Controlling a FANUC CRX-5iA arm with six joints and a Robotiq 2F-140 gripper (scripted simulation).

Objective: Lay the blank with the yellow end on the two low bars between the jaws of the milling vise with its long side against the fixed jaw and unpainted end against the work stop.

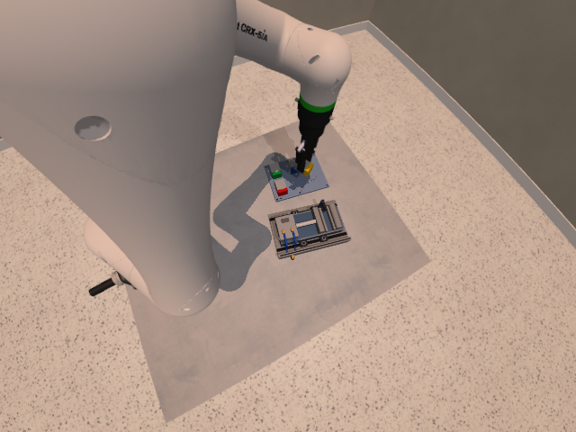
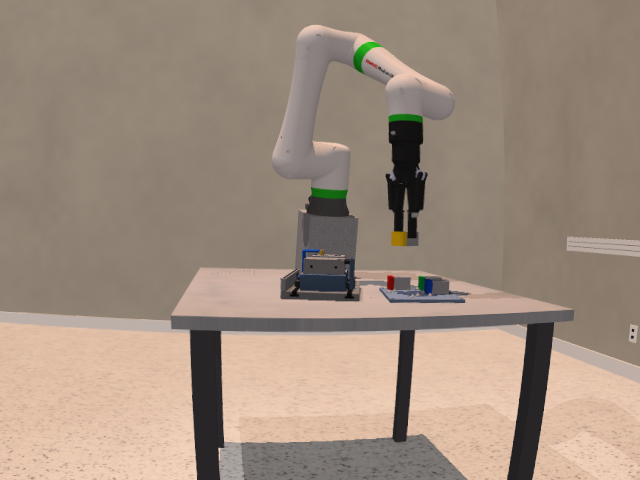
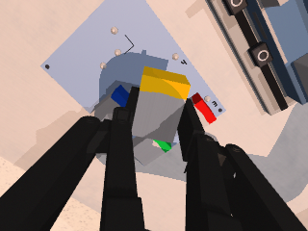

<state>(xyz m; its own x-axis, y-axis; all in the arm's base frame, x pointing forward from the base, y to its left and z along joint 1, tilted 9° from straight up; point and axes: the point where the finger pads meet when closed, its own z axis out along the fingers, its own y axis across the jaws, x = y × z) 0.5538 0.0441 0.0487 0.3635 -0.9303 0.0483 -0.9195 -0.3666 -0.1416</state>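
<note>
Now: hand 3 cm above the yellow-ended blank. Also, from my hand: blue-ended blank: 3 cm ahead, 9 cm to the left, 16 cm below; then plate: 1 cm ahead, 4 cm to the left, 18 cm below; then red-ended blank: 9 cm behind, 3 cm to the left, 16 cm below.
</note>
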